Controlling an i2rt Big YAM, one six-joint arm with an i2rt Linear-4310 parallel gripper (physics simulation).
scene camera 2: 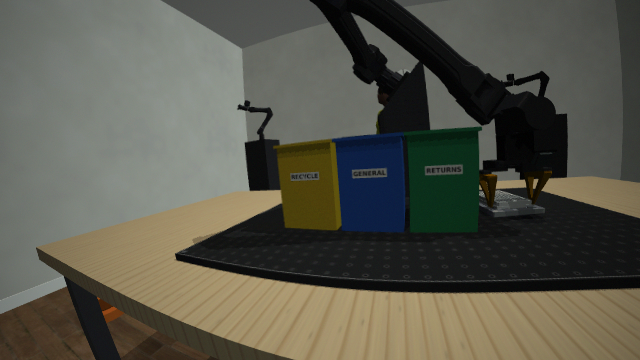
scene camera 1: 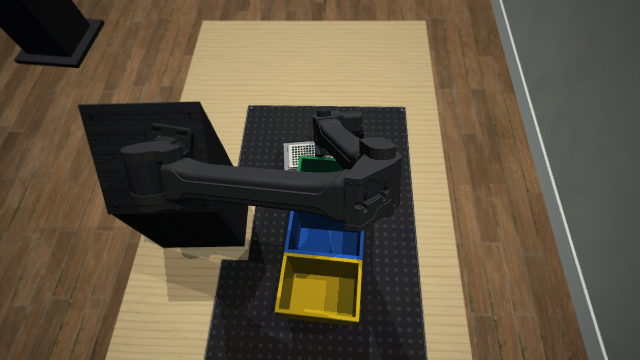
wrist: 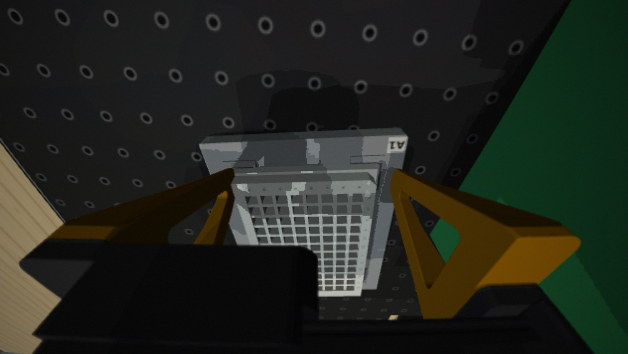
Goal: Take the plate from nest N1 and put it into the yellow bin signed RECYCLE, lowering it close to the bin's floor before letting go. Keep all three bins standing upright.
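Where they show: gripper, fingertip midpoint: [scene camera 2: 511, 205] [scene camera 1: 327, 156] [wrist: 313, 177]; arm's base, origin of the base link: [scene camera 2: 400, 89] [scene camera 1: 172, 154].
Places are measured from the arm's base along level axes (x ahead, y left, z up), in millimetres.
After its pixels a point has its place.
The white plate [scene camera 1: 301, 154] @(x 208, y 230, z -343 mm) [scene camera 2: 506, 199] @(x 270, y 231, z -338 mm) [wrist: 332, 234] @(x 253, y 215, z -337 mm), with a grid of square wells, sits in the grey nest [scene camera 1: 286, 159] @(x 161, y 211, z -352 mm) [scene camera 2: 517, 212] @(x 313, y 237, z -356 mm) [wrist: 280, 150] @(x 303, y 254, z -351 mm); an A1 label shows on the nest's corner. My gripper [scene camera 2: 511, 202] @(x 291, y 233, z -347 mm) [wrist: 313, 177] @(x 291, y 233, z -347 mm) is open and empty. Its orange fingers point down on either side of the plate, with the tips low, near the nest's level. In scene camera 1 the arm hides the fingers and part of the plate. The yellow bin [scene camera 1: 314, 292] @(x 302, y -183, z -361 mm) [scene camera 2: 309, 200] @(x 409, y -187, z -301 mm), signed RECYCLE, stands upright at the far end of the bin row.
The blue GENERAL bin [scene camera 1: 325, 242] @(x 315, y -43, z -361 mm) [scene camera 2: 372, 202] @(x 407, y -60, z -306 mm) stands upright between the yellow bin and the green RETURNS bin [scene camera 1: 316, 162] @(x 276, y 124, z -200 mm) [scene camera 2: 442, 202] @(x 406, y 65, z -308 mm) [wrist: 580, 130] @(x 347, y 127, z -323 mm). The green bin stands upright right beside the nest and the gripper. The arm passes above the green and blue bins in scene camera 1.
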